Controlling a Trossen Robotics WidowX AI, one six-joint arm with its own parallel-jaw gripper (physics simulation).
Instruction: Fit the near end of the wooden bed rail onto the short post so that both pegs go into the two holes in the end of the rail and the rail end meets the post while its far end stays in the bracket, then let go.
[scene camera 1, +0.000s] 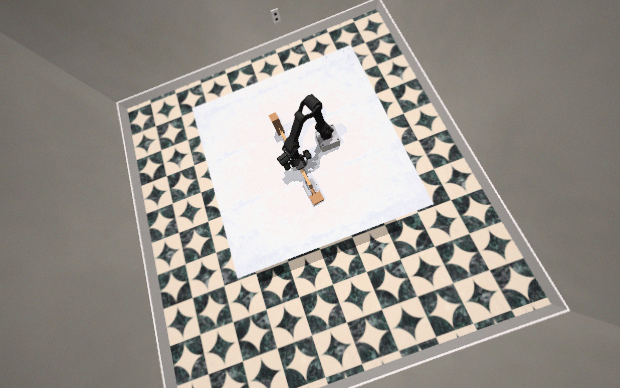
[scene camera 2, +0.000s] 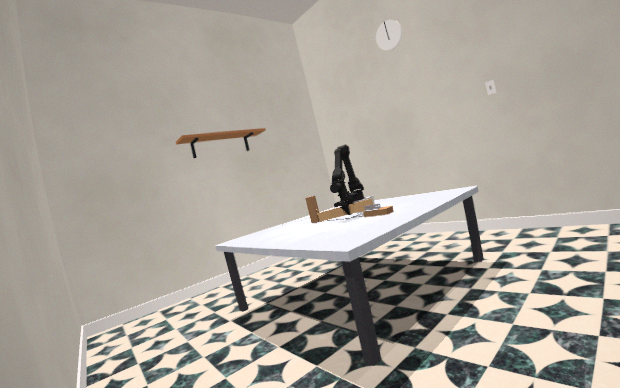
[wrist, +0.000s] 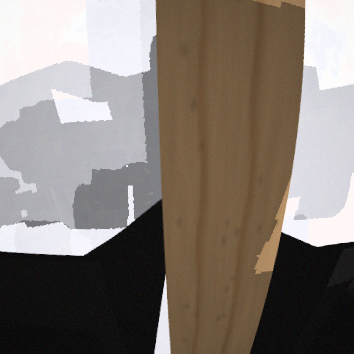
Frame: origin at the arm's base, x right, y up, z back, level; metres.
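Seen in the pictures: gripper, between the fingertips: (scene camera 2: 350, 214); arm's base, origin of its link: (scene camera 1: 326, 134) (scene camera 2: 359, 199).
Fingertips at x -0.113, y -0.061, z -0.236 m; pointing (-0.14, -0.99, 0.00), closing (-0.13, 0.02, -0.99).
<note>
Pixels of each thing's top centre, then the offset from my fingertips to it. "*": a spot on its surface instead. Level surfaces: height alone.
- wooden bed rail, centre of its top: (scene camera 2: 342, 203) (scene camera 1: 294, 155) dx +0.045, dy +0.082, dz -0.006 m
- short post, a spot on its surface: (scene camera 1: 273, 117) * dx +0.297, dy +0.161, dz -0.044 m
- pale grey bracket, centre of its top: (scene camera 2: 371, 204) (scene camera 1: 310, 185) dx -0.169, dy +0.046, dz +0.024 m
- low orange-brown wooden block, centre of its top: (scene camera 2: 377, 208) (scene camera 1: 313, 191) dx -0.199, dy +0.017, dz +0.028 m
- white table, height of its surface: dy -0.019 m
The wooden bed rail (scene camera 1: 306, 176) (scene camera 2: 331, 214) (wrist: 220, 125) runs along the table on edge, between an upright post and a low block. The short post (scene camera 1: 273, 117) (scene camera 2: 312, 207) stands at the rail's left end in scene camera 2; the pegs and holes are too small or hidden to tell, and I cannot tell if the rail end meets the post fully. At the other end, a pale grey bracket (scene camera 2: 372, 206) shows beside the low block. My gripper (scene camera 1: 299, 165) (scene camera 2: 348, 210) (wrist: 187, 206) points down, shut on the rail part-way along it, with a black finger on each side.
A low orange-brown wooden block (scene camera 1: 316, 199) (scene camera 2: 378, 212) lies at the bracket end. The arm's grey base (scene camera 1: 328, 139) stands on the white table (scene camera 1: 240, 240) (scene camera 2: 295, 245), to one side of the rail. A wooden wall shelf (scene camera 2: 220, 135) hangs away from the table.
</note>
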